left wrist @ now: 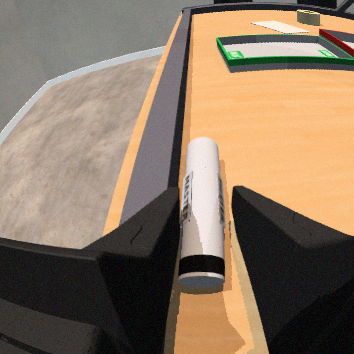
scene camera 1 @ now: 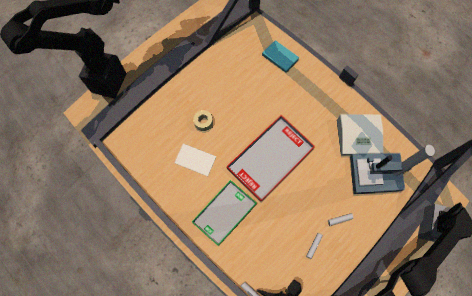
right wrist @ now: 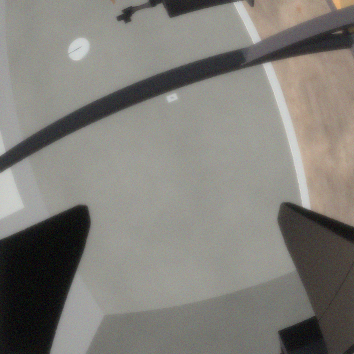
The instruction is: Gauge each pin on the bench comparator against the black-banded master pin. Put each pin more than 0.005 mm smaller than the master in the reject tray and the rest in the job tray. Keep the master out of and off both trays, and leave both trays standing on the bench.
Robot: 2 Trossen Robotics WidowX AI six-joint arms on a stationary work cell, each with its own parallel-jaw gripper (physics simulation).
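Where they show: left gripper, between the fingertips: point(left wrist: 205, 195) point(scene camera 1: 253, 293); right gripper, between the fingertips: point(right wrist: 185, 214); left arm's base, origin of its link: point(scene camera 1: 446, 222); right arm's base, origin of its link: point(scene camera 1: 97, 65).
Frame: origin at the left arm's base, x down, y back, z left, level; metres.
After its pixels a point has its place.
Note:
The master pin point(scene camera 1: 249, 289) {x 0.067, y -0.540, z 0.305 m} point(left wrist: 202, 200) {x 0.067, y -0.524, z 0.315 m}, white with a black band, lies along the bench edge at the bottom. My left gripper point(left wrist: 205, 195) {x 0.065, y -0.525, z 0.313 m} is partly open, its fingers on either side of the pin with gaps showing. Two plain grey pins point(scene camera 1: 340, 219) {x 0.067, y -0.330, z 0.047 m} point(scene camera 1: 314, 245) {x 0.068, y -0.390, z 0.139 m} lie at the lower right in scene camera 1. The comparator point(scene camera 1: 395, 185) {x 0.056, y -0.173, z -0.093 m} stands at the right beside its white readout box point(scene camera 1: 349, 135) {x 0.042, y -0.355, z -0.207 m}; its digits are unreadable. The red-rimmed reject tray point(scene camera 1: 270, 158) {x 0.083, y -0.576, z -0.086 m} point(left wrist: 336, 39) {x 0.067, y -0.641, z 0.008 m} and green-rimmed job tray point(scene camera 1: 225, 212) {x 0.083, y -0.663, z 0.105 m} point(left wrist: 280, 61) {x 0.077, y -0.632, z 0.153 m} stand empty. My right gripper point(right wrist: 185, 214) {x -0.264, y -0.967, z -0.493 m} is wide open and empty.
A white card point(scene camera 1: 195, 160) {x 0.083, y -0.791, z -0.022 m} point(left wrist: 279, 26) {x 0.084, y -0.785, z -0.019 m} and a tape roll point(scene camera 1: 209, 126) {x 0.067, y -0.778, z -0.132 m} point(left wrist: 308, 19) {x 0.073, y -0.785, z -0.124 m} lie left of the reject tray in scene camera 1. A teal block point(scene camera 1: 280, 55) {x 0.068, y -0.622, z -0.441 m} lies at the top. A dark raised border point(scene camera 1: 170, 221) {x 0.065, y -0.807, z 0.176 m} point(left wrist: 160, 120) {x 0.065, y -0.591, z 0.307 m} runs close beside the master pin.

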